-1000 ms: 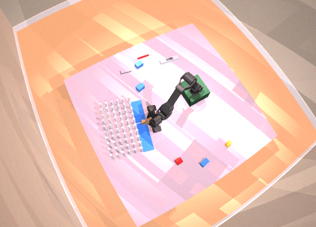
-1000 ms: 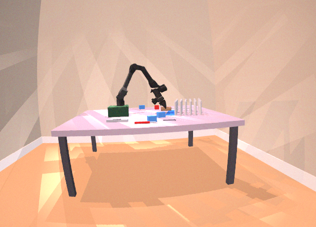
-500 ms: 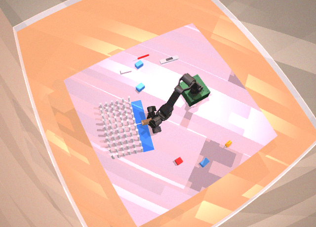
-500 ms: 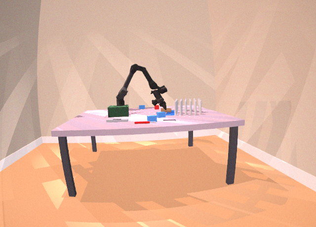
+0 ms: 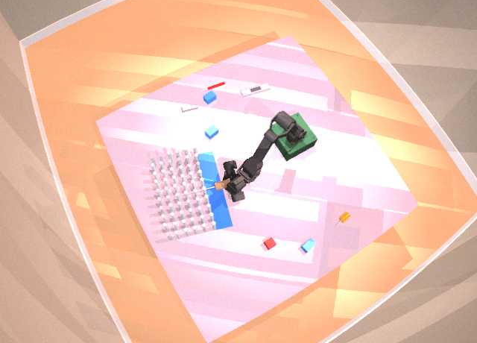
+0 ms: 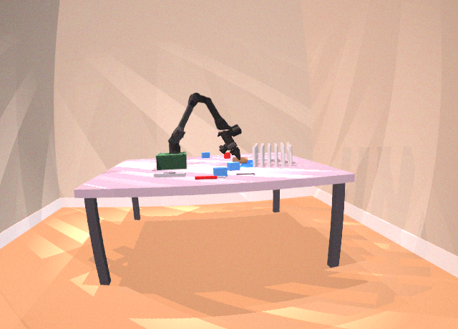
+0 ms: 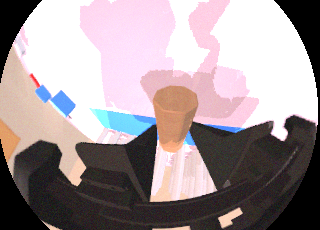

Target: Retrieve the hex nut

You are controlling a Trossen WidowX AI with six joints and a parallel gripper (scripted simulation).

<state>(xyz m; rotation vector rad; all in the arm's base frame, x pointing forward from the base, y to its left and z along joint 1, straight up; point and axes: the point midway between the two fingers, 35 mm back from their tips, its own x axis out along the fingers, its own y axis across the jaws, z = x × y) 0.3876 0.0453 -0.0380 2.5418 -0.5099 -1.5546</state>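
The blue taped strip is 50 mm ahead of my gripper tip, 10 mm to the right of it and 20 mm below it. Round my gripper tip: red block 50 mm behind, 350 mm to the left; hook tool 100 mm ahead, 20 mm to the right; black hex key 20 mm behind, 470 mm to the right, 20 mm below.
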